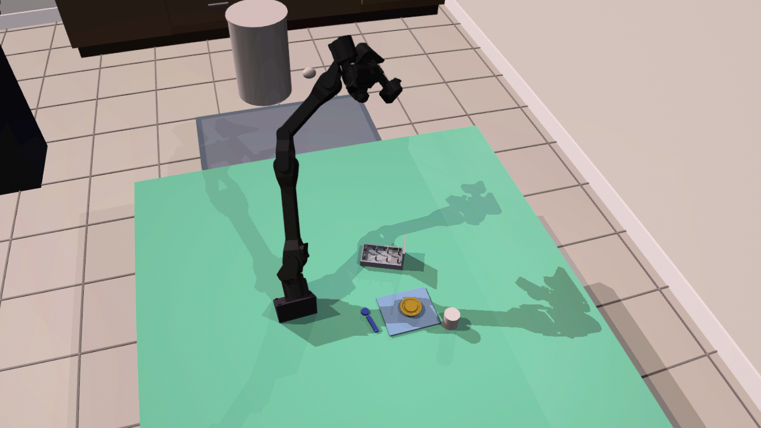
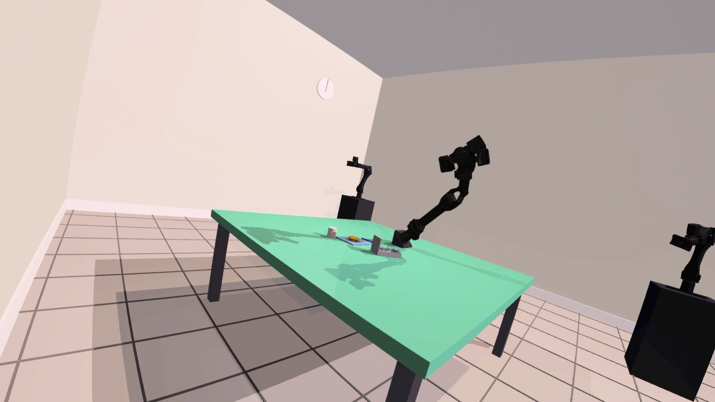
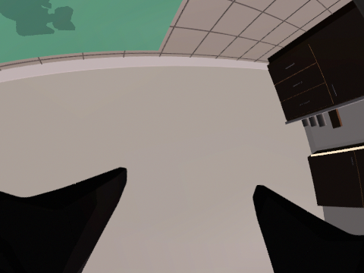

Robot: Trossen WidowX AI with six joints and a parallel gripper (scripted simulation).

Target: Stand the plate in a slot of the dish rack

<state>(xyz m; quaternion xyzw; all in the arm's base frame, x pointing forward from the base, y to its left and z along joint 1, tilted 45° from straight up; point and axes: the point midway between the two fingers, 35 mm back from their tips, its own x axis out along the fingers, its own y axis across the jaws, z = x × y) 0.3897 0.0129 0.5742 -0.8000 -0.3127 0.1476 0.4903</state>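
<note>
Now: the yellow plate 90 mm behind my gripper tip, 530 mm to the right of it and 430 mm below it. Also, from my gripper tip: light blue mat 100 mm behind, 530 mm to the right, 450 mm below; blue spoon 210 mm behind, 520 mm to the right, 440 mm below; dish rack 110 mm behind, 330 mm to the right, 430 mm below.
</note>
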